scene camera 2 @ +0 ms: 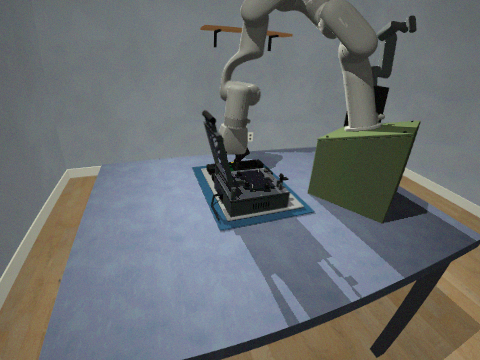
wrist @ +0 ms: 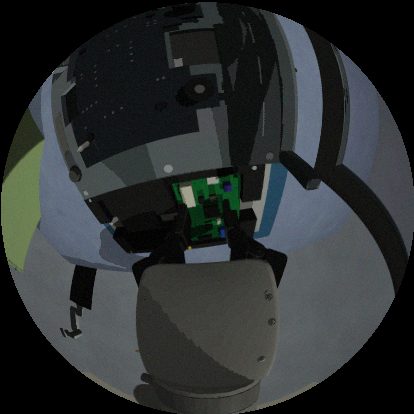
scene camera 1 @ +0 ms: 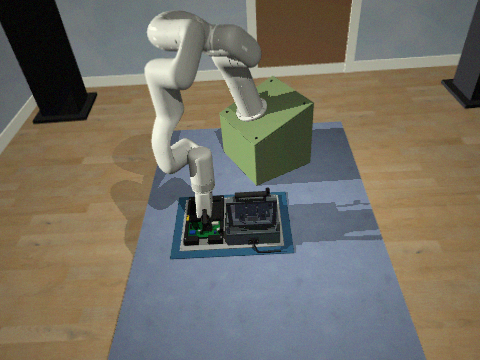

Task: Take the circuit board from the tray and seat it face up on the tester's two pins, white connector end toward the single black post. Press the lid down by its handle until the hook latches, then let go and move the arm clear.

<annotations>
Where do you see a tester lid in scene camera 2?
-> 215, 138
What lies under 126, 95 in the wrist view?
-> A tester bed.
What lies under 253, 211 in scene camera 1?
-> A tester lid.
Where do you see a green circuit board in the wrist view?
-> At 203, 197
</annotations>
